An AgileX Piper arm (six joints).
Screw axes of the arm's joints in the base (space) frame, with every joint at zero. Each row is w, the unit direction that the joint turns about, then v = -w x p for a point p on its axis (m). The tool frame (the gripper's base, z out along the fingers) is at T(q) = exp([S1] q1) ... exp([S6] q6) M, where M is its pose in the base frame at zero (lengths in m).
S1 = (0, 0, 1, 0, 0, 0)
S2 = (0, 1, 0, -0.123, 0, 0)
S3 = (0, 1, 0, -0.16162, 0, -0.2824)
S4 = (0.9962, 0, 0.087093, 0, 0.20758, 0)
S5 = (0, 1, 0, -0.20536, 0, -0.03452)
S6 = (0.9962, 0, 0.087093, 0, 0.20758, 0)
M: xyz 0.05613 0 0.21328 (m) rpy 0 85.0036 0 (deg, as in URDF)
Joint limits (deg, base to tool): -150..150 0..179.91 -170..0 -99.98..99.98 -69.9..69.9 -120..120
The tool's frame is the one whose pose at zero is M.
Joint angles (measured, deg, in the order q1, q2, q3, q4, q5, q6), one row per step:
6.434, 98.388, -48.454, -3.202, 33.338, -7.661
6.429, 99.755, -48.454, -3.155, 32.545, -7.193
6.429, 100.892, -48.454, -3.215, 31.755, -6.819
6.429, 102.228, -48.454, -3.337, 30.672, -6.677
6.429, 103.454, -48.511, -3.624, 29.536, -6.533
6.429, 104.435, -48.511, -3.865, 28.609, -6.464
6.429, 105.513, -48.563, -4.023, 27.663, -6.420
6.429, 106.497, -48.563, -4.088, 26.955, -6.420
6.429, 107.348, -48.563, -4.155, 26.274, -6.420
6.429, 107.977, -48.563, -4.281, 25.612, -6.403
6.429, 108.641, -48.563, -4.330, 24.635, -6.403
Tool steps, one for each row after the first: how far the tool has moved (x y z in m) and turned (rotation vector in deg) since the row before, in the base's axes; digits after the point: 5 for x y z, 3 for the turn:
0.00168, 0.00026, -0.00672, 0.094, 0.575, -0.466
0.00149, 0.00018, -0.00558, 0.024, 0.342, -0.293
0.00186, 0.00019, -0.00656, -0.037, 0.248, -0.007
0.00208, 0.00010, -0.00582, -0.111, 0.018, 0.121
0.00139, 0.00005, -0.00484, -0.100, 0.043, 0.157
0.00155, 0.00015, -0.00520, -0.048, 0.076, 0.121
0.00086, 0.00012, -0.00498, -0.031, 0.276, 0.082
0.00078, 0.00011, -0.00430, -0.020, 0.171, 0.083
0.00079, 0.00007, -0.00314, -0.028, -0.035, 0.114
0.00121, 0.00021, -0.00325, 0.066, -0.305, 0.082

